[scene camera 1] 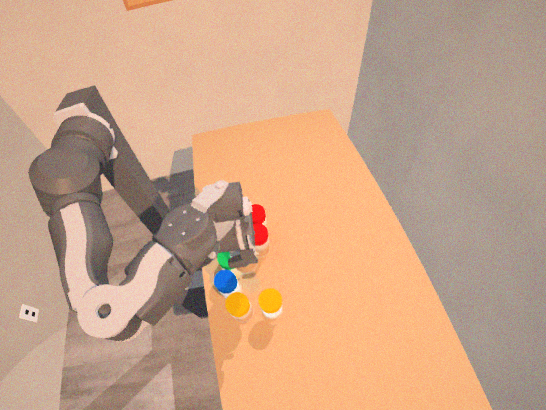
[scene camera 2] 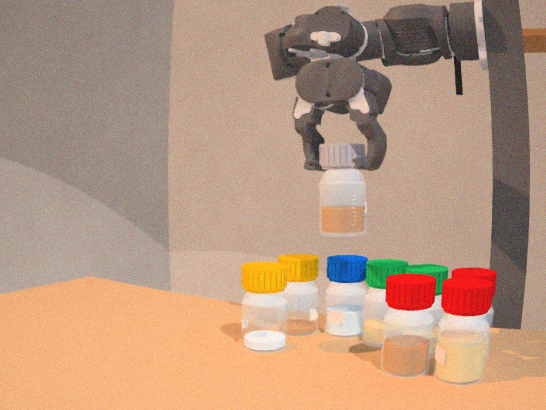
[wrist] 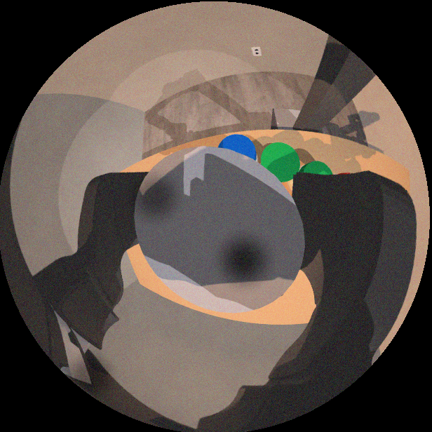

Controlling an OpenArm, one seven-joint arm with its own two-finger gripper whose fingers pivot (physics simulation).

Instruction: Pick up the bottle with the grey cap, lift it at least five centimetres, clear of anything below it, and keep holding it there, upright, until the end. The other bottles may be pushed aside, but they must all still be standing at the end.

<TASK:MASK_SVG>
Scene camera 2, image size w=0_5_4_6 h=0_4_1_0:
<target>my gripper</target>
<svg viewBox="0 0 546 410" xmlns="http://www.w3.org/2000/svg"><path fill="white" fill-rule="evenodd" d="M356 56L353 59L343 57L313 61L304 65L297 74L295 86L299 97L296 97L292 117L294 119L294 128L302 137L303 152L306 158L304 169L326 171L326 169L322 169L319 163L319 144L324 144L325 140L316 130L316 126L321 125L321 118L325 110L336 114L349 113L350 120L356 121L358 130L366 137L368 144L367 154L365 158L357 157L353 159L355 169L377 170L384 160L387 149L387 137L377 122L378 114L383 114L392 85L389 78L358 63Z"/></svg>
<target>blue-capped bottle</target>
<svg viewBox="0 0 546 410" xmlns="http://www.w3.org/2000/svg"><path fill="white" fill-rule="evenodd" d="M330 256L327 258L327 277L331 282L327 287L325 297L325 334L337 339L361 337L363 332L364 296L367 292L362 281L365 281L366 262L368 258L358 255Z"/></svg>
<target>green-capped bottle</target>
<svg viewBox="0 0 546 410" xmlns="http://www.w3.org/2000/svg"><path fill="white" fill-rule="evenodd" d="M407 261L377 259L366 262L366 283L370 288L364 296L362 342L365 345L382 348L383 321L390 308L388 303L386 303L386 280L388 276L404 274L405 267L408 266Z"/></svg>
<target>green-capped bottle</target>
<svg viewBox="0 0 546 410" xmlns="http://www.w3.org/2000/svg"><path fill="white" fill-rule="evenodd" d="M409 265L405 267L404 274L424 274L436 278L435 302L429 308L434 318L430 358L435 357L438 325L442 316L446 313L441 307L443 281L448 279L448 267L434 264Z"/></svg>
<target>grey-capped bottle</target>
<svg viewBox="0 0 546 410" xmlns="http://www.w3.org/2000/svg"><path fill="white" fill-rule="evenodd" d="M319 144L319 163L322 169L326 169L319 183L320 235L331 237L365 235L367 233L366 181L359 169L355 169L355 163L353 162L354 158L365 158L365 144Z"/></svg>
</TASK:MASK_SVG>
